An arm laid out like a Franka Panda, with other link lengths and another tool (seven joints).
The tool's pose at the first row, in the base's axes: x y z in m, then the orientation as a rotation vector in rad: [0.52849 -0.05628 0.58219 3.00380 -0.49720 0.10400]
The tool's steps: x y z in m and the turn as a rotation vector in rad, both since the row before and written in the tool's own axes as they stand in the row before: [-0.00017 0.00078 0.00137 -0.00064 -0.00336 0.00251]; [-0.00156 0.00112 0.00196 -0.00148 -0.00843 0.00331]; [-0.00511 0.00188 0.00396 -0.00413 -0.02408 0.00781]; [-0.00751 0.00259 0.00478 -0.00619 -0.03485 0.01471]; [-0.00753 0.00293 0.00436 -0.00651 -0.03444 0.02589]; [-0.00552 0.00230 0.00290 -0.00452 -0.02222 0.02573]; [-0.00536 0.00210 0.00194 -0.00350 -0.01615 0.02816]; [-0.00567 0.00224 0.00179 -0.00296 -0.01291 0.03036]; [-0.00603 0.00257 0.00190 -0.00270 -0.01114 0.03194]
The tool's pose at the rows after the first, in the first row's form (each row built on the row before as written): [0.52815 -0.05710 0.58088 3.00330 -0.50125 0.09898]; [0.52641 -0.05786 0.57890 3.00278 -0.50691 0.08619]; [0.52113 -0.05838 0.57476 3.00144 -0.52054 0.04955]; [0.51326 -0.05877 0.56987 2.99758 -0.54521 -0.00330]; [0.50510 -0.05926 0.56569 2.98906 -0.58632 -0.05481]; [0.49897 -0.05954 0.56313 2.97959 -0.62606 -0.08745]; [0.49309 -0.05945 0.56162 2.96860 -0.66877 -0.11051]; [0.48687 -0.05916 0.56037 2.95609 -0.71428 -0.12837]; [0.48017 -0.05881 0.55913 2.94214 -0.76173 -0.14334]
